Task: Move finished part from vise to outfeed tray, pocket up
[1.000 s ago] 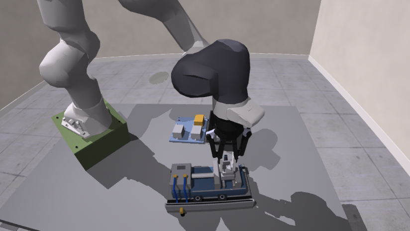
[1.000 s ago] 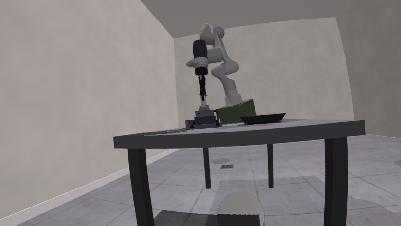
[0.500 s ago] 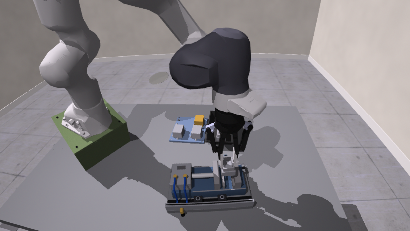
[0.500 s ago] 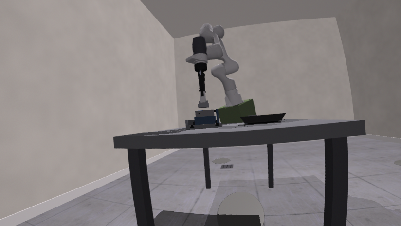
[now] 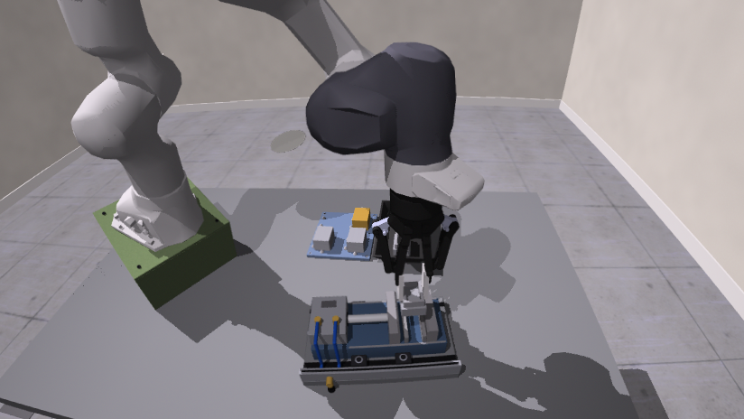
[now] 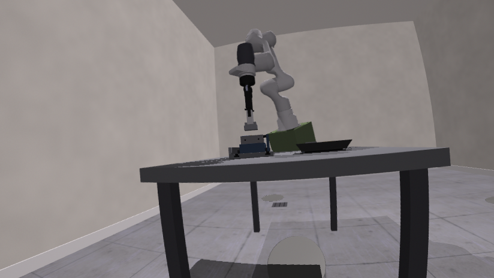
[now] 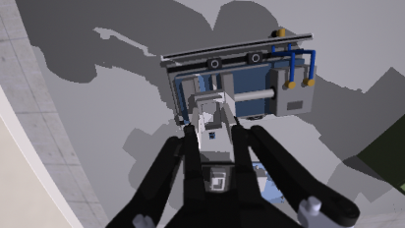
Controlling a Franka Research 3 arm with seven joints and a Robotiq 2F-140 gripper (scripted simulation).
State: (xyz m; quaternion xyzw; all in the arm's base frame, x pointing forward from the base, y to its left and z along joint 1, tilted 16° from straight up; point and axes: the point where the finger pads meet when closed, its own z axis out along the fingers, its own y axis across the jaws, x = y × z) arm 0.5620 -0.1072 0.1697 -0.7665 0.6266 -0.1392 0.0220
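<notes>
The orange block lies 160 mm behind my hand, 360 mm to the left of it and 160 mm below it. The rest, counted from my hand: blue fixture plate: 210 mm behind, 310 mm to the left, 180 mm below; vise: 60 mm behind, 10 mm to the right, 140 mm below.
</notes>
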